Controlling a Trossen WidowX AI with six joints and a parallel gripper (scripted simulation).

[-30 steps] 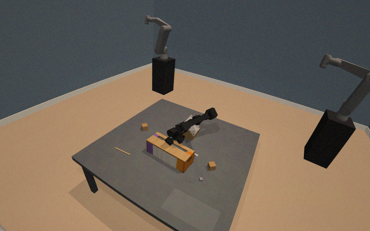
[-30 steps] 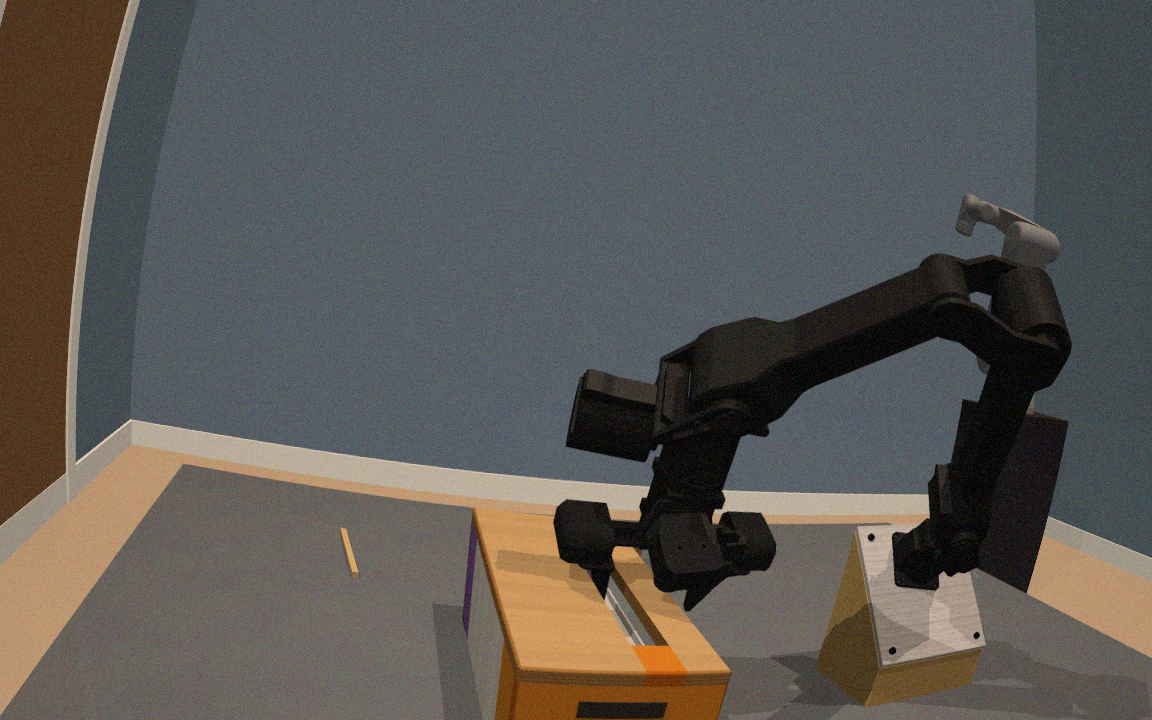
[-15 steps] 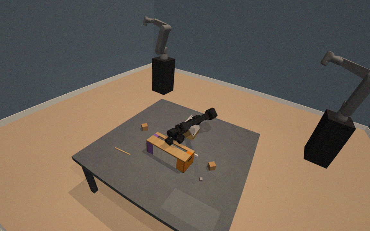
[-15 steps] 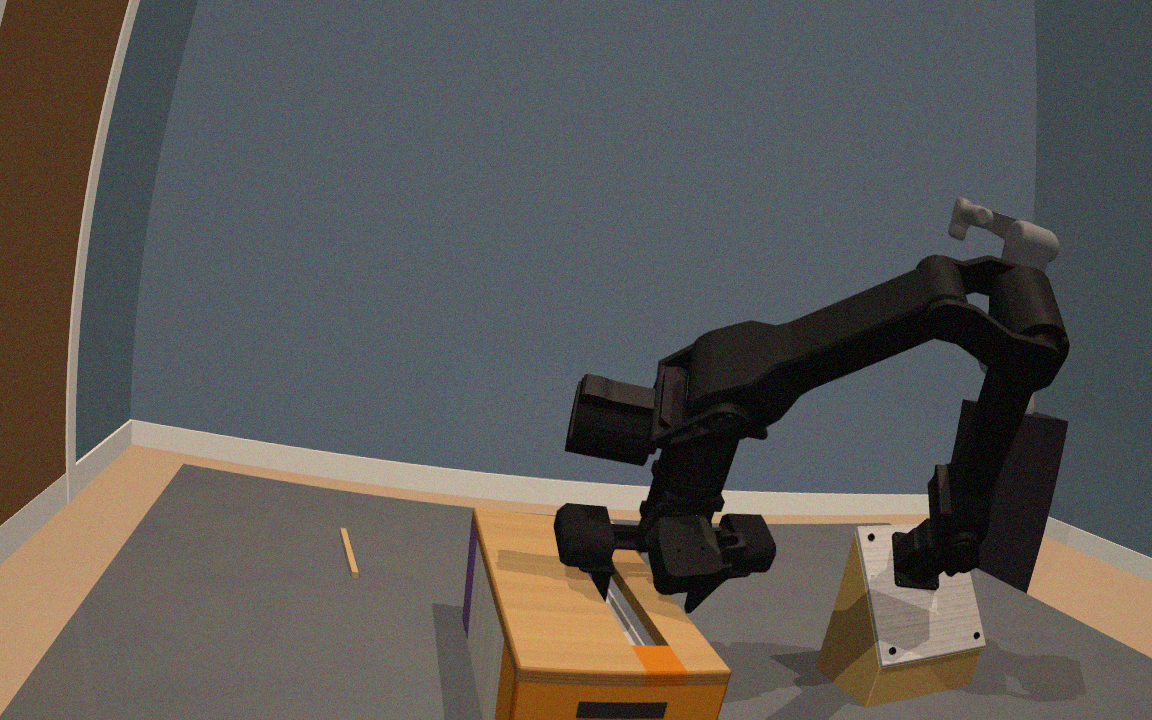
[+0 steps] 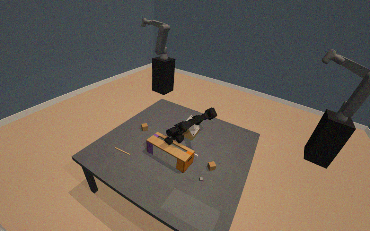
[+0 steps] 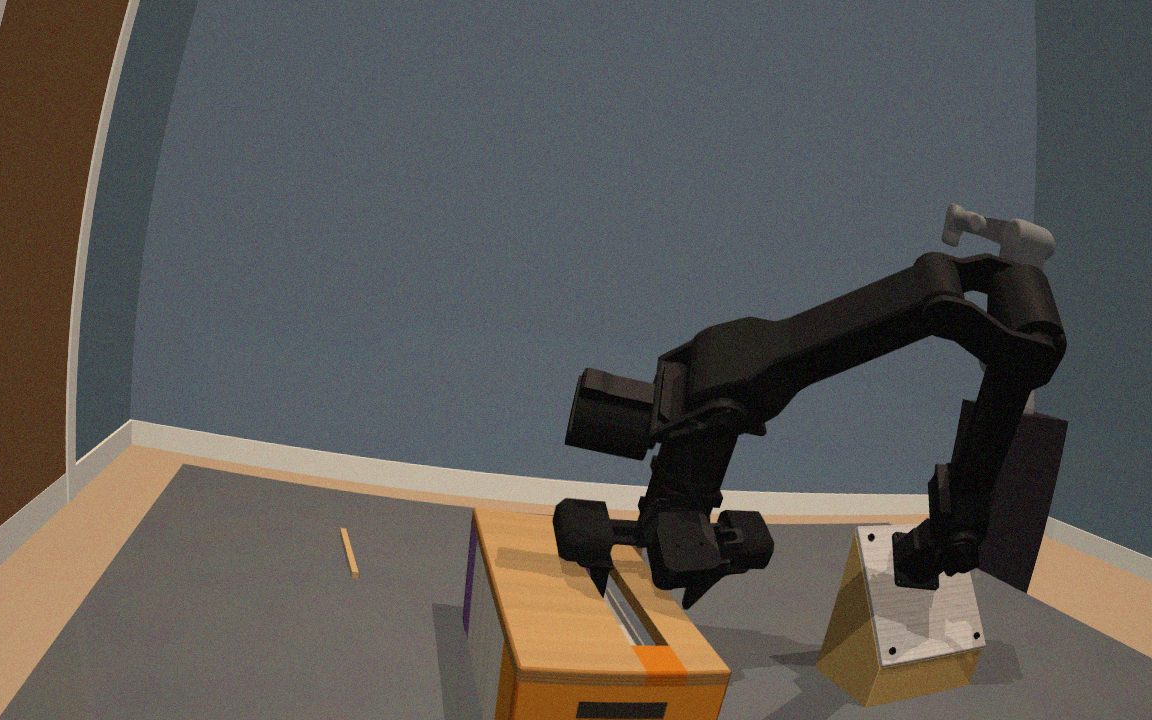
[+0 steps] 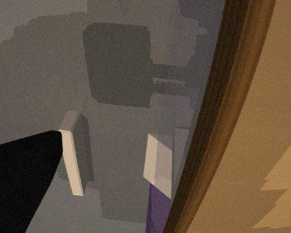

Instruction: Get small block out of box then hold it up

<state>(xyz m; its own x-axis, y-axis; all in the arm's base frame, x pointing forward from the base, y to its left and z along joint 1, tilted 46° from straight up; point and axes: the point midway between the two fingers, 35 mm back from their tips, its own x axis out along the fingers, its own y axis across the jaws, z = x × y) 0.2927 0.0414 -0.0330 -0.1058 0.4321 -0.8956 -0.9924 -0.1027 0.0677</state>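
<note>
My gripper tip is now 6 cm short of the purple block and 2 cm to the left of it. The rest, counted from my gripper tip: wooden box (5 cm to the left, 3 cm ahead, 2 cm below); grey piece (38 cm to the left, 11 cm ahead, 8 cm below); thin wooden stick (30 cm to the right, 28 cm ahead, 8 cm below).
</note>
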